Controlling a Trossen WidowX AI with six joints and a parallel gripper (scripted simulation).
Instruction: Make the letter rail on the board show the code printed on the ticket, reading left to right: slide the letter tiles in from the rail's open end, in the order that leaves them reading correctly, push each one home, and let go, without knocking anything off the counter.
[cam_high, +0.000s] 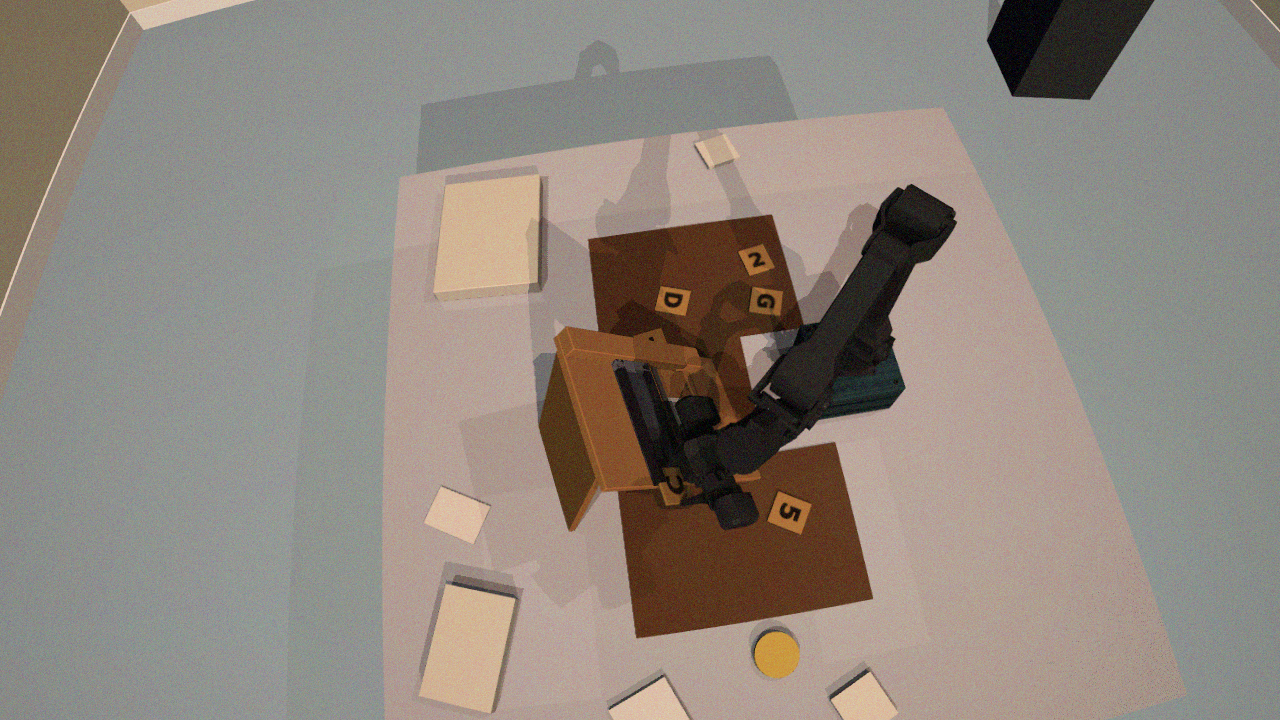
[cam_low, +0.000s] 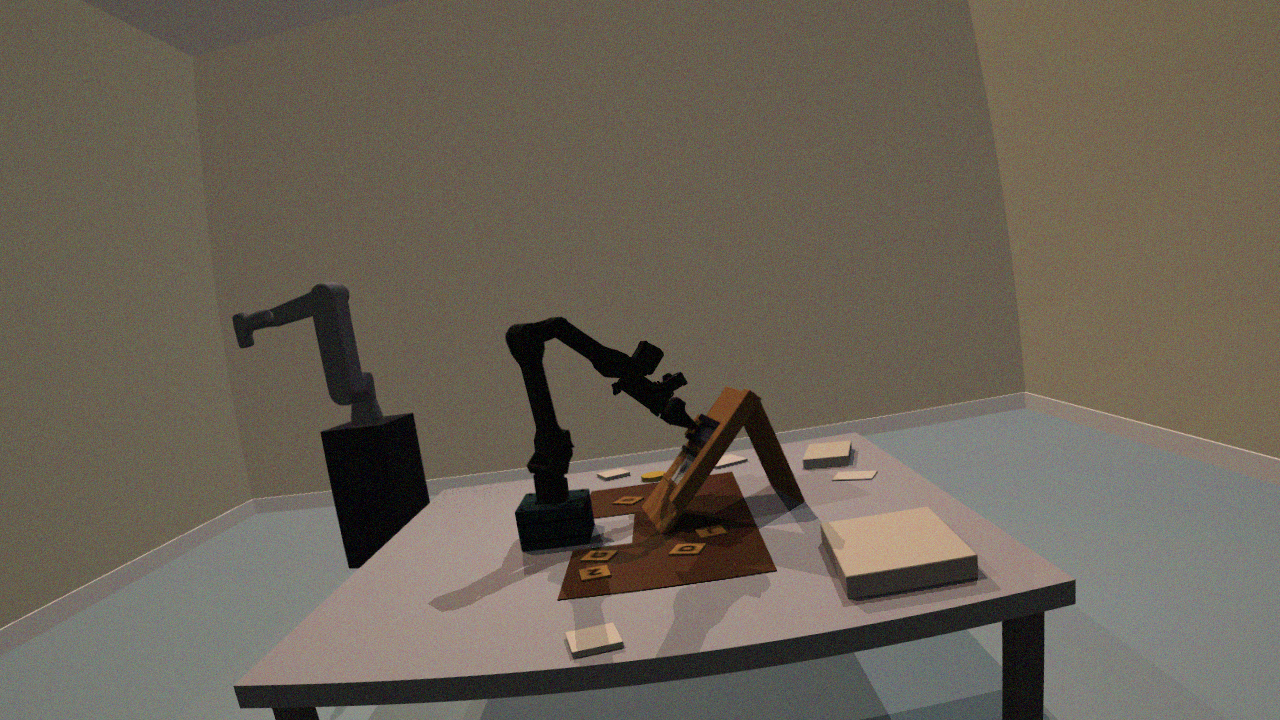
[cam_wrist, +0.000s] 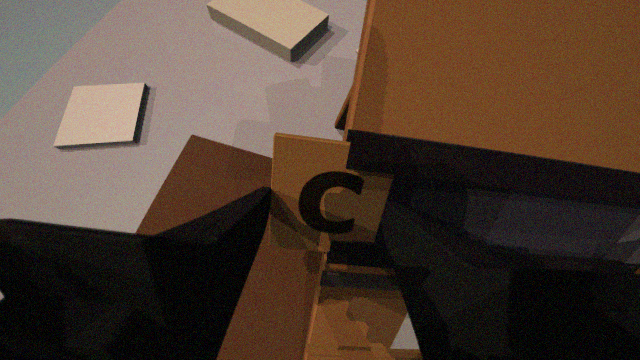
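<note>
Now: gripper tip 20 mm past the white ticket, 120 mm to the left of it and 70 mm above it. The rest, counted from my gripper tip: brown mat (110 mm behind, 210 mm to the right, 170 mm below); cream box (370 mm ahead, 570 mm to the right, 160 mm below).
</note>
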